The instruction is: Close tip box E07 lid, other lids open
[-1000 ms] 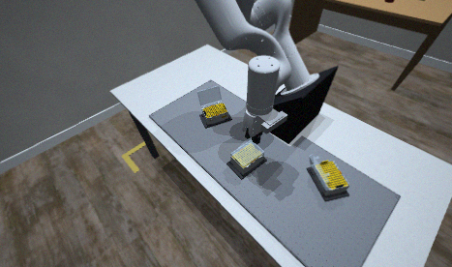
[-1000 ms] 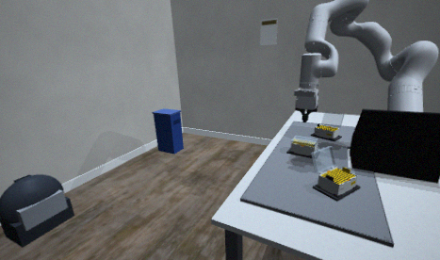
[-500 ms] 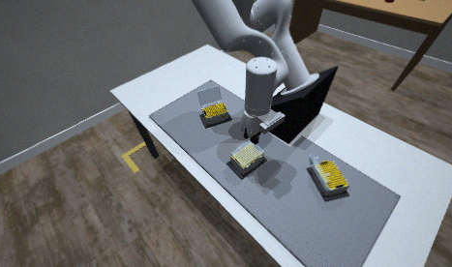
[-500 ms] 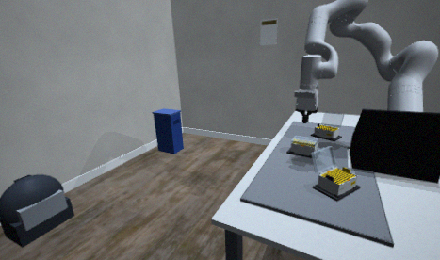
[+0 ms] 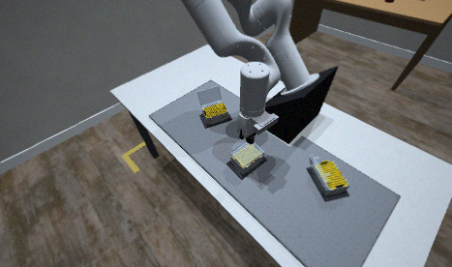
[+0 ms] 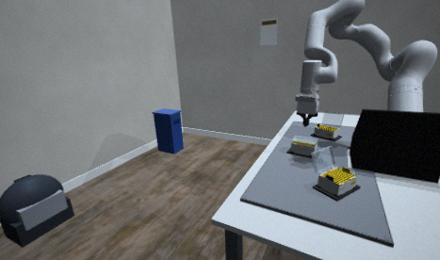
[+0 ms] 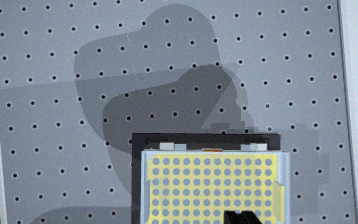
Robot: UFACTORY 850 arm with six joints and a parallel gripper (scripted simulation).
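The clear lid lies 10 mm to the right of my hand and 110 mm below it. The rest, counted from my hand: tip box lid (120 mm behind, 260 mm to the left, 70 mm below); then tip box (160 mm behind, 290 mm to the left, 110 mm below).
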